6 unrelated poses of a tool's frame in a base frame.
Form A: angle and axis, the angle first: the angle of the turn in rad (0 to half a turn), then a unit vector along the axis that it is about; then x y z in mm.
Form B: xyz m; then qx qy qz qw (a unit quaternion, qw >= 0). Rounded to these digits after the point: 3 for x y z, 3 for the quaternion.
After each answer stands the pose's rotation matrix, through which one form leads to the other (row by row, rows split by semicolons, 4 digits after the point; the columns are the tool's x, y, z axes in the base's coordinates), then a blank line. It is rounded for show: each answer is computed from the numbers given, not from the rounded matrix.
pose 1, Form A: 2.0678 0.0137 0.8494 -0.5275 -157 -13 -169
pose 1, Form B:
-0.157 -0.013 -0.169 0.012 0.730 -0.453 0.511
-0.4765 0.4809 0.7360; -0.4465 0.5888 -0.6738; -0.7573 -0.6497 -0.0658

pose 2, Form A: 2.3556 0.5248 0.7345 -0.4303 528 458 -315
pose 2, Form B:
0.528 0.458 -0.315 0.485 0.678 -0.397 0.383
-0.2367 0.9623 0.1343; 0.3534 0.2140 -0.9107; -0.9050 -0.1681 -0.3907

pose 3, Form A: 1.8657 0.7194 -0.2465 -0.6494 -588 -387 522
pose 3, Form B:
-0.588 -0.387 0.522 0.578 -0.198 -0.522 0.596
0.3773 0.3925 -0.8388; -0.8502 -0.2122 -0.4817; -0.3671 0.8949 0.2536

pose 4, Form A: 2.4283 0.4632 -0.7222 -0.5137 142 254 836
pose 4, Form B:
0.142 0.254 0.836 0.434 -0.677 -0.481 0.349
-0.3794 -0.2514 -0.8904; -0.9236 0.1598 0.3485; 0.0547 0.9546 -0.2928

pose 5, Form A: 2.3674 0.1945 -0.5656 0.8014 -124 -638 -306
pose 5, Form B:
-0.124 -0.638 -0.306 0.180 -0.524 0.742 0.378
-0.6501 -0.7490 -0.1281; 0.3716 -0.1663 -0.9134; 0.6628 -0.6414 0.3865

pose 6, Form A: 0.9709 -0.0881 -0.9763 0.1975 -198 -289 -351
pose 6, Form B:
-0.198 -0.289 -0.351 -0.041 -0.456 0.092 0.884
0.5679 -0.1256 -0.8134; 0.2005 0.9796 -0.0112; 0.7983 -0.1567 0.5815

